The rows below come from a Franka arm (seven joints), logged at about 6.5 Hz.
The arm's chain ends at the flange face. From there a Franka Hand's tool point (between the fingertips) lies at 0.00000 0.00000 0.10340 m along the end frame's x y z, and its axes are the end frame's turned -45 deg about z.
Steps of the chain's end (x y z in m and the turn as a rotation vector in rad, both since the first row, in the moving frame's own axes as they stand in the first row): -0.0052, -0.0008, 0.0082, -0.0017, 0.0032, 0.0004; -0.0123, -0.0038, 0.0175, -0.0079, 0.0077, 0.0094; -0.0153, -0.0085, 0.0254, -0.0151, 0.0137, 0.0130; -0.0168, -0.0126, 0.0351, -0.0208, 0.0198, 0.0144; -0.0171, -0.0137, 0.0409, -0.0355, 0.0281, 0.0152; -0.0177, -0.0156, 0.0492, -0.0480, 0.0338, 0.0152
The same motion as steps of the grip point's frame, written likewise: -0.0030, -0.0039, 0.0082, -0.0035, 0.0011, 0.0004; -0.0060, -0.0102, 0.0175, -0.0110, -0.0001, 0.0094; -0.0049, -0.0147, 0.0254, -0.0204, -0.0010, 0.0130; -0.0031, -0.0178, 0.0351, -0.0287, -0.0007, 0.0144; -0.0030, -0.0171, 0.0408, -0.0450, -0.0052, 0.0152; -0.0026, -0.0176, 0.0490, -0.0578, -0.0100, 0.0152
